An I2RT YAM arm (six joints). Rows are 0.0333 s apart.
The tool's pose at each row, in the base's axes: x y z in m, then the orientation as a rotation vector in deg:
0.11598, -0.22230, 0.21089, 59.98, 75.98, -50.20
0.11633, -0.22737, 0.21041, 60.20, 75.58, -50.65
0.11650, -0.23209, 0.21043, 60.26, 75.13, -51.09
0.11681, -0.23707, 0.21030, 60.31, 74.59, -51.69
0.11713, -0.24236, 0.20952, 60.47, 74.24, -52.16
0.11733, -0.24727, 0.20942, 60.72, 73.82, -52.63
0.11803, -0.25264, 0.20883, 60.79, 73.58, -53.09
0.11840, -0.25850, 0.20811, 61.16, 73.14, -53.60
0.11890, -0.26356, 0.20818, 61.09, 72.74, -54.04
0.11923, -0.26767, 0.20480, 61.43, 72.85, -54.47
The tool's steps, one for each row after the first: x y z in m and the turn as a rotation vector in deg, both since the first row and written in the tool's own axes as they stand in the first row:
0.00013, -0.00133, 0.00493, 0.47, -0.28, 0.02
-0.00022, -0.00266, 0.00944, 0.84, -0.68, 0.02
-0.00043, -0.00396, 0.01426, 1.31, -1.18, -0.03
-0.00002, -0.00542, 0.01940, 1.75, -1.46, -0.07
-0.00026, -0.00680, 0.02411, 2.26, -1.74, -0.04
-0.00002, -0.00790, 0.02944, 2.62, -1.98, -0.16
0.00030, -0.00948, 0.03513, 3.24, -2.22, -0.10
-0.00010, -0.01061, 0.04007, 3.52, -2.64, -0.18
0.00298, -0.01192, 0.04422, 3.99, -2.47, -0.38

